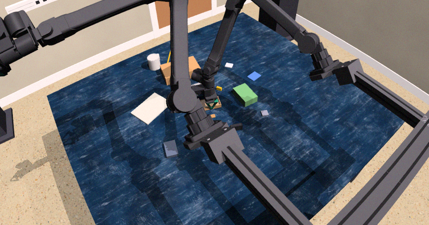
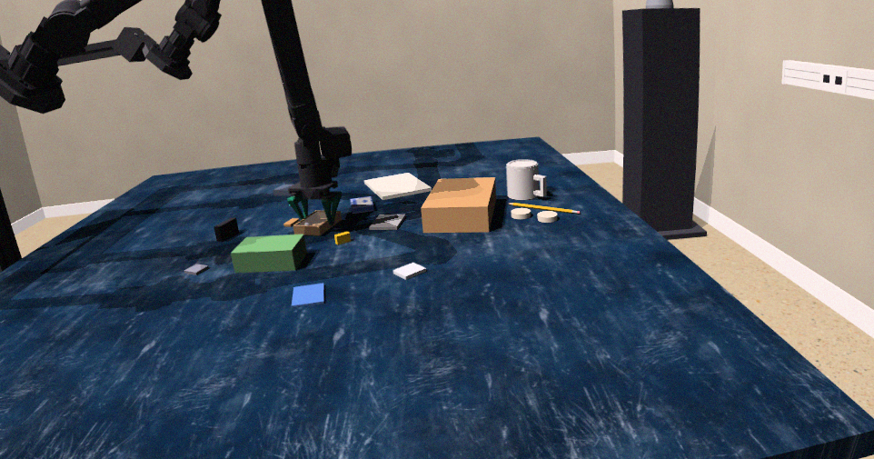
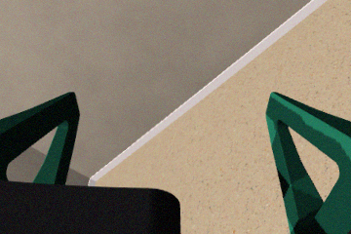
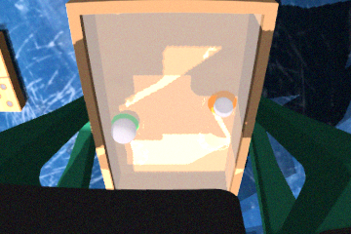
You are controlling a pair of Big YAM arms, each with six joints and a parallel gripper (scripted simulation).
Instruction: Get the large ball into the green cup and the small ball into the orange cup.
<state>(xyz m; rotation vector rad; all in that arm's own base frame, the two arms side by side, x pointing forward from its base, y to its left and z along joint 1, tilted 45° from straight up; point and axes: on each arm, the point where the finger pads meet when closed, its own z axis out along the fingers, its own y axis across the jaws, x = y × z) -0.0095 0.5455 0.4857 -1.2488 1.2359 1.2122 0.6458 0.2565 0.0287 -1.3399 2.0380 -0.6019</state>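
My right gripper is now 1 cm above the covered wooden puzzle. The rest, counted from my right hand: yellow block: 8 cm ahead, 11 cm to the right; then black block: 23 cm behind, 2 cm to the right; then green block: 6 cm behind, 20 cm to the right, 1 cm above.
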